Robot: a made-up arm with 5 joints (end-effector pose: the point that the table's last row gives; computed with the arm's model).
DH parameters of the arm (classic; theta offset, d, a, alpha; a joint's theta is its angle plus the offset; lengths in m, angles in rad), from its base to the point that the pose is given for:
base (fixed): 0 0.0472 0 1.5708
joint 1: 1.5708 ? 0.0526 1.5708
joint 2: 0 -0.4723 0.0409 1.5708
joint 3: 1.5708 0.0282 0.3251 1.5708
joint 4: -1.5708 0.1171 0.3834 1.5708
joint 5: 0 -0.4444 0.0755 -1.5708
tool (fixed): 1.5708 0.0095 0 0
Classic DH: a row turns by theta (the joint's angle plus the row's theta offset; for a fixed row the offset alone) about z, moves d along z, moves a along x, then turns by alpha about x.
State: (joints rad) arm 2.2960 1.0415 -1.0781 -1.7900 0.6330
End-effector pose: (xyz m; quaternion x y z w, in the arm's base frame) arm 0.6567 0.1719 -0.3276 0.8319 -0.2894 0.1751 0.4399
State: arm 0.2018 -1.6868 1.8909 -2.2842 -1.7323
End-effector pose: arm -0.3624 0.5547 0.0546 -0.7017 -0.5972 -0.3325 0.2009
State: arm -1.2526 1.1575 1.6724 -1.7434 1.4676
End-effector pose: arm -0.2765 0.0074 0.2375 0.3148 -0.6991 -0.6359 0.0880
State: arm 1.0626 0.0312 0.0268 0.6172 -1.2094
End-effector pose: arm 0.1213 0.2228 0.5047 0.3559 -0.2369 0.4938 0.7572
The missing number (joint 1, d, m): -0.2811
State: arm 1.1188 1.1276 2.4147 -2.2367 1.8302
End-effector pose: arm -0.0619 0.1899 -0.1194 -0.9147 0.3777 -0.1272 0.0673
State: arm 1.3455 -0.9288 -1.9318 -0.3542 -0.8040
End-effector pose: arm -0.9710 0.4111 -0.4946 -0.2582 -0.8236 0.5002 0.0697
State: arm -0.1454 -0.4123 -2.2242 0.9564 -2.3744
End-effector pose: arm -0.9403 0.7369 0.7923 0.1565 0.1007 0.8103 0.5557
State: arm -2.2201 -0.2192 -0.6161 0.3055 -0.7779
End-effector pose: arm 0.4353 0.1583 -0.5430 0.3382 0.7361 -0.0726 0.5818
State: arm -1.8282 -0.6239 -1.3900 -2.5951 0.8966
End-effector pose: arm -0.0146 0.2952 0.7756 -0.4133 0.4124 -0.7024 0.4071
